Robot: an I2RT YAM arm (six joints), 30 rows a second.
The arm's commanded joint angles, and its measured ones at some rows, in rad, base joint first. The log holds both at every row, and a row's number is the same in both.
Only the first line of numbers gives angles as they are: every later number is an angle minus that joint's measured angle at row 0.
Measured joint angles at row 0:
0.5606 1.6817 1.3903 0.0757 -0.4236 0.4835
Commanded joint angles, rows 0 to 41:
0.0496 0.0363 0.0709 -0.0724 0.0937 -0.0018
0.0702 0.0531 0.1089 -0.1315 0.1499 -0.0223
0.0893 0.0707 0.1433 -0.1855 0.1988 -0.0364
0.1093 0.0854 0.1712 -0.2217 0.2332 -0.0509
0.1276 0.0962 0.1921 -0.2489 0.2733 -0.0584
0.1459 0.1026 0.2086 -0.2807 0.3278 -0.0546
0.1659 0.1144 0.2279 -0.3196 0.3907 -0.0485
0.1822 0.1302 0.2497 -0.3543 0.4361 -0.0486
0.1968 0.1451 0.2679 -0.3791 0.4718 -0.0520
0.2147 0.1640 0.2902 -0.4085 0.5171 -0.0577
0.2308 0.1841 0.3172 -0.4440 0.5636 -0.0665
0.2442 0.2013 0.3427 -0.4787 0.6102 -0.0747
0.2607 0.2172 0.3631 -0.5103 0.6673 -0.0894
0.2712 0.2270 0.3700 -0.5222 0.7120 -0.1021
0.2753 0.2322 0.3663 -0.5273 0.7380 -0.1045
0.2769 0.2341 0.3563 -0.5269 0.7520 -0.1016
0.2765 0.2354 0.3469 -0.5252 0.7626 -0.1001
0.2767 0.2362 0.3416 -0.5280 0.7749 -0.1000
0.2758 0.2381 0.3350 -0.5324 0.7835 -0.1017
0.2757 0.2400 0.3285 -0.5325 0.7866 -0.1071
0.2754 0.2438 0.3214 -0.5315 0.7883 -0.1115
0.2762 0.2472 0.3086 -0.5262 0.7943 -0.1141
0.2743 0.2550 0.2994 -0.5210 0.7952 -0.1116
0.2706 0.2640 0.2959 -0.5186 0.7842 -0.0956
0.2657 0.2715 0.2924 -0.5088 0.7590 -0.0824
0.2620 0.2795 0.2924 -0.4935 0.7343 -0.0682
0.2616 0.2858 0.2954 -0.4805 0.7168 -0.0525
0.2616 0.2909 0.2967 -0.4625 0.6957 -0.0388
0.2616 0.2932 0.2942 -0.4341 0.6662 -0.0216
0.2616 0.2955 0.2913 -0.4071 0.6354 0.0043
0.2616 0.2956 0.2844 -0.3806 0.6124 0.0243
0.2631 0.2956 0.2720 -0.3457 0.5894 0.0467
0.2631 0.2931 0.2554 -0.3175 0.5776 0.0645
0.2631 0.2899 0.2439 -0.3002 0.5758 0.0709
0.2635 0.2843 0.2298 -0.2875 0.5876 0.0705
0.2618 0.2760 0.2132 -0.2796 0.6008 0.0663
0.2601 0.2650 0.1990 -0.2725 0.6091 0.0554
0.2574 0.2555 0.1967 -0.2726 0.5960 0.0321
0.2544 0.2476 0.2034 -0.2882 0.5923 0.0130
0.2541 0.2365 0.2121 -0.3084 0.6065 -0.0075
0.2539 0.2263 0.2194 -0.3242 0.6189 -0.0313
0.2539 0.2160 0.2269 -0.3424 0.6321 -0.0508
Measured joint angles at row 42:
0.2525 0.2850 0.2067 -0.3227 0.6203 -0.0011
